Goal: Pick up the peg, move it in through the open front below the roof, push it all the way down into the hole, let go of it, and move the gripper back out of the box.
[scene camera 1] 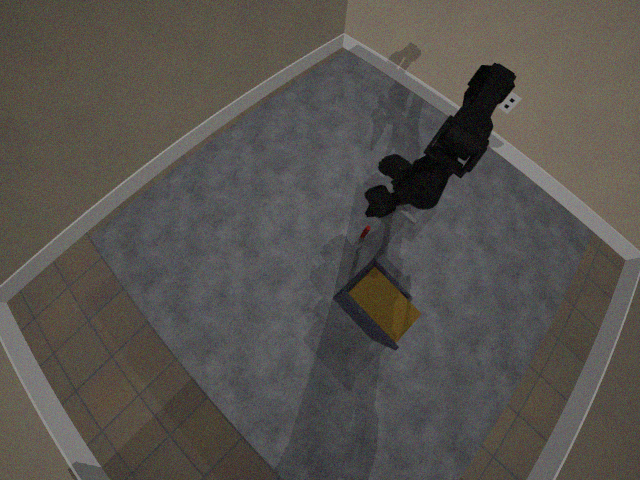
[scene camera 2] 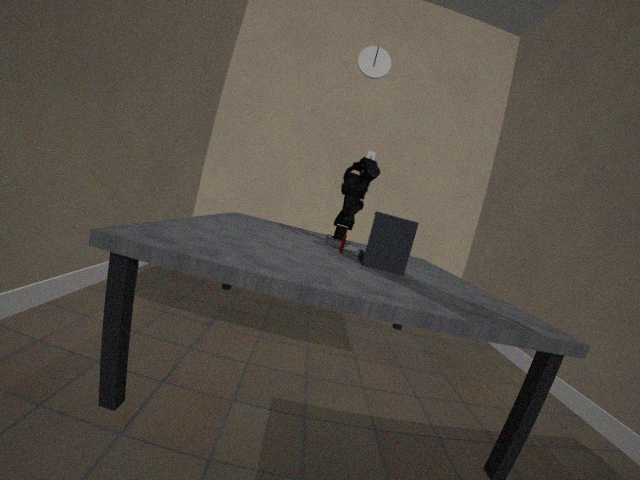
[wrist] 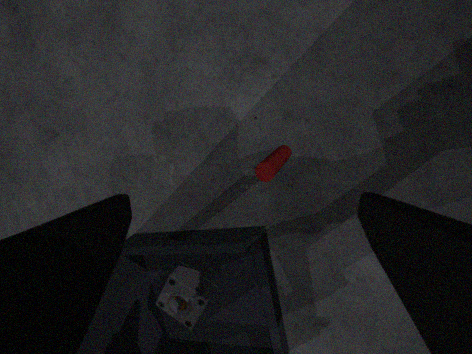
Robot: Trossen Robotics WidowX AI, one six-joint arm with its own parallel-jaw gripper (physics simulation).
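Pixels of known places: gripper, fingertip midpoint: (scene camera 2: 348, 213) (wrist: 246, 204); arm's base at its link origin: (scene camera 2: 338, 239).
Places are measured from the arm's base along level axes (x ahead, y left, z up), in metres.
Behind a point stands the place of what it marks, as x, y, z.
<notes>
The red peg (scene camera 1: 364, 232) @[0.217, 0.030, 0.017] (scene camera 2: 343, 243) @[0.218, 0.032, 0.008] (wrist: 273, 163) @[0.206, 0.025, 0.041] stands upright on the table, apart from the box. The dark grey box (scene camera 1: 361, 317) @[0.400, 0.190, 0.135] (scene camera 2: 391, 242) @[0.399, 0.201, 0.075] (wrist: 200, 242) @[0.297, 0.110, 0.000] has a yellow roof (scene camera 1: 385, 304) @[0.349, 0.196, 0.169]. In the wrist view a pale plate (wrist: 187, 280) @[0.322, 0.158, -0.003] with a ringed hole (wrist: 177, 304) @[0.339, 0.189, 0.001] shows inside the box. My gripper (scene camera 1: 381, 184) (wrist: 246, 204) @[0.197, 0.022, 0.136] is open and empty, above the table. In the wrist view the peg shows beyond the gap between the fingertips, right of its middle, and the box lies below, partly behind the left finger. The fingers cannot be made out in scene camera 2.
The grey table (scene camera 1: 232, 232) @[0.532, -0.233, -0.033] (scene camera 2: 232, 253) @[0.765, -0.229, -0.033] carries the peg, the box and the black arm (scene camera 1: 460, 139) @[0.141, 0.053, 0.387] (scene camera 2: 356, 191) @[0.246, 0.030, 0.233]. The box stands close to the peg, its tall walls rising above the table. Arm shadows cross the tabletop near both. Room walls stand beyond the table.
</notes>
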